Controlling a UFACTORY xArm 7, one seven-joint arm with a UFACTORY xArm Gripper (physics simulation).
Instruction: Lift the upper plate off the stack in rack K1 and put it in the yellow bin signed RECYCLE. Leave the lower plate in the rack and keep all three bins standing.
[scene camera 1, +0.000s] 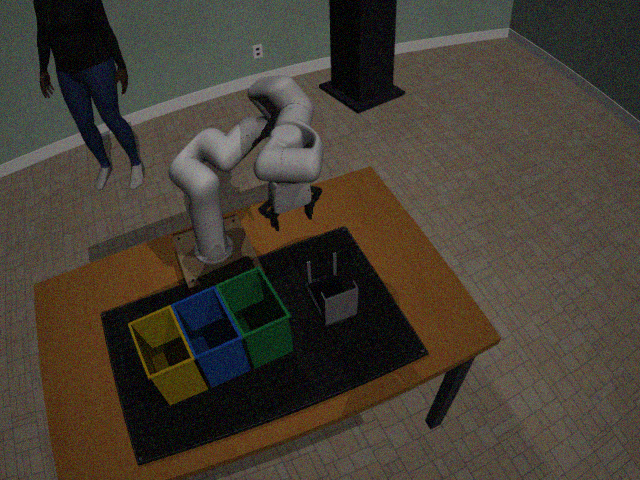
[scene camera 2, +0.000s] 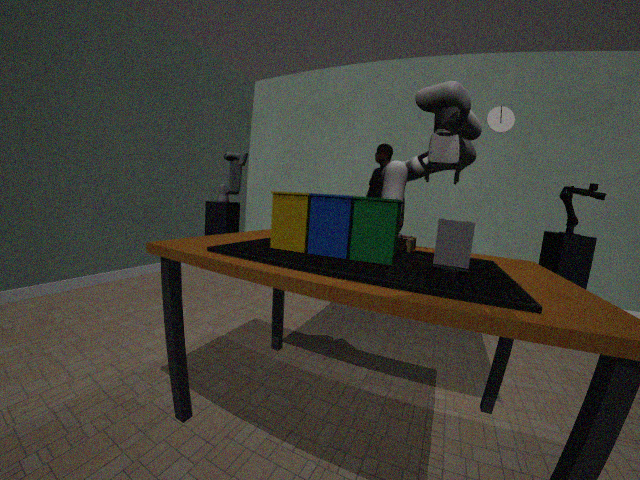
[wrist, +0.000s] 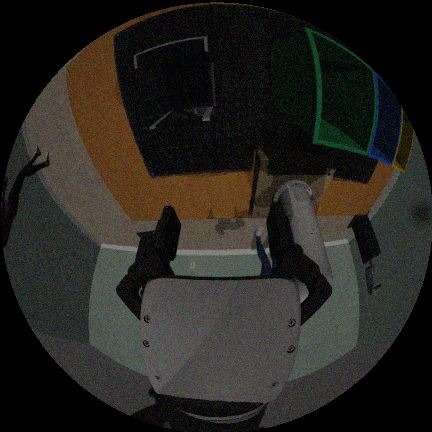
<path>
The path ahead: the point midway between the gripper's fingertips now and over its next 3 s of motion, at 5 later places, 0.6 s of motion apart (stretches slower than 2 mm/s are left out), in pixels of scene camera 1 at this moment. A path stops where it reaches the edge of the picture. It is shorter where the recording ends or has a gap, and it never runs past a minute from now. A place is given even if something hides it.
My gripper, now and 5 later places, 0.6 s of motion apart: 292, 221; 318, 247; 335, 265; 334, 295; 334, 268; 335, 263
</path>
